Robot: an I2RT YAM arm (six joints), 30 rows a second.
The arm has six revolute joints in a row. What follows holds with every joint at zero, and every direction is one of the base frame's. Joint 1 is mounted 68 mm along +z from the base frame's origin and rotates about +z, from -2.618 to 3.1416 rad. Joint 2 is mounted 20 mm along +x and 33.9 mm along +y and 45.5 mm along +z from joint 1 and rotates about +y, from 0 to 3.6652 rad. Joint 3 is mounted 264 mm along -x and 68.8 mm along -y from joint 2 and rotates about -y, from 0 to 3.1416 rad. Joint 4 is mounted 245 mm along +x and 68.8 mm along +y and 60 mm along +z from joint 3 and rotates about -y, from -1.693 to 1.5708 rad. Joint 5 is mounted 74 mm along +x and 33.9 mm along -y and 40.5 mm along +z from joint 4 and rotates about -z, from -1.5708 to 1.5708 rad. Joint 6 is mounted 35.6 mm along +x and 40.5 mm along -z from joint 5 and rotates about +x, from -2.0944 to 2.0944 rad. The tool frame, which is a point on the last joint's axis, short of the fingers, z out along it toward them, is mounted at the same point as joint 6; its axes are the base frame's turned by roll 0, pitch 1.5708 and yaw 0 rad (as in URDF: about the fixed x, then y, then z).
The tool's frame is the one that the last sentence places.
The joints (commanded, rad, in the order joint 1, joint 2, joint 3, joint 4, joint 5, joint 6), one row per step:
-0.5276, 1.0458, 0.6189, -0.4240, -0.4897, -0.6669
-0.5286, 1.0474, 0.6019, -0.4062, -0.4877, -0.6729
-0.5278, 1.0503, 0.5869, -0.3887, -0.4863, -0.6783
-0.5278, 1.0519, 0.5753, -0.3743, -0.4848, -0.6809
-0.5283, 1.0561, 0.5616, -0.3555, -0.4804, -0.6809
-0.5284, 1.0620, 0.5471, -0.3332, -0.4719, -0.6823
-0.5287, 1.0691, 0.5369, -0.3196, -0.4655, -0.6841
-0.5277, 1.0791, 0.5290, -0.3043, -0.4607, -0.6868
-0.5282, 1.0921, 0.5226, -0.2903, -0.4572, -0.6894
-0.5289, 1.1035, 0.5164, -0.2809, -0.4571, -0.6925
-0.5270, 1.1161, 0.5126, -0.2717, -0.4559, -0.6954
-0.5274, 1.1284, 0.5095, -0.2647, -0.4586, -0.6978
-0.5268, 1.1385, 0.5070, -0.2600, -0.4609, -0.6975
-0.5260, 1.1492, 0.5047, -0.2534, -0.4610, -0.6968
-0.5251, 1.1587, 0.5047, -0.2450, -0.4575, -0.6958
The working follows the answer.
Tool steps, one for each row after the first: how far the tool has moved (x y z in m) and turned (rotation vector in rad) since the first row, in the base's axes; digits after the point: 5 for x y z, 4 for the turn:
-0.00063, 0.00006, -0.00447, -0.0053, 0.0008, 0.0017
-0.00085, 0.00032, -0.00855, -0.0100, 0.0010, 0.0051
-0.00112, 0.00043, -0.01151, -0.0135, 0.0003, 0.0059
-0.00124, 0.00022, -0.01534, -0.0168, 0.0012, 0.0025
-0.00117, -0.00016, -0.01951, -0.0243, 0.0027, -0.0023
-0.00113, -0.00049, -0.02313, -0.0279, 0.0082, -0.0056
-0.00040, -0.00085, -0.02642, -0.0317, 0.0120, -0.0059
0.00045, -0.00160, -0.02988, -0.0332, 0.0178, -0.0068
0.00085, -0.00200, -0.03327, -0.0314, 0.0246, -0.0053
0.00185, -0.00217, -0.03617, -0.0308, 0.0310, -0.0021
0.00255, -0.00258, -0.03892, -0.0265, 0.0369, 0.0010
0.00311, -0.00268, -0.04123, -0.0208, 0.0429, 0.0031
0.00386, -0.00291, -0.04351, -0.0170, 0.0484, 0.0036
0.00499, -0.00348, -0.04481, -0.0181, 0.0509, 0.0016

Tool pose at each row, in the base's axes (x y z in m, rotation vector in rad; rounded; the steps above come from the unrounded poses):
0.18559, -0.08876, 0.21586, -0.3736, 2.2657, -0.0115
0.18496, -0.08870, 0.21139, -0.3783, 2.2666, -0.0166
0.18474, -0.08844, 0.20731, -0.3848, 2.2665, -0.0200
0.18447, -0.08834, 0.20435, -0.3874, 2.2658, -0.0238
0.18434, -0.08854, 0.20052, -0.3854, 2.2676, -0.0291
0.18442, -0.08892, 0.19635, -0.3841, 2.2705, -0.0398
0.18446, -0.08925, 0.19273, -0.3827, 2.2767, -0.0446
0.18518, -0.08961, 0.18944, -0.3847, 2.2808, -0.0484
0.18603, -0.09036, 0.18597, -0.3849, 2.2868, -0.0496
0.18644, -0.09077, 0.18259, -0.3863, 2.2931, -0.0456
0.18743, -0.09093, 0.17969, -0.3901, 2.2988, -0.0420
0.18813, -0.09134, 0.17694, -0.3919, 2.3038, -0.0344
0.18870, -0.09144, 0.17462, -0.3917, 2.3089, -0.0257
0.18944, -0.09167, 0.17235, -0.3908, 2.3141, -0.0201
0.19058, -0.09224, 0.17105, -0.3893, 2.3169, -0.0219

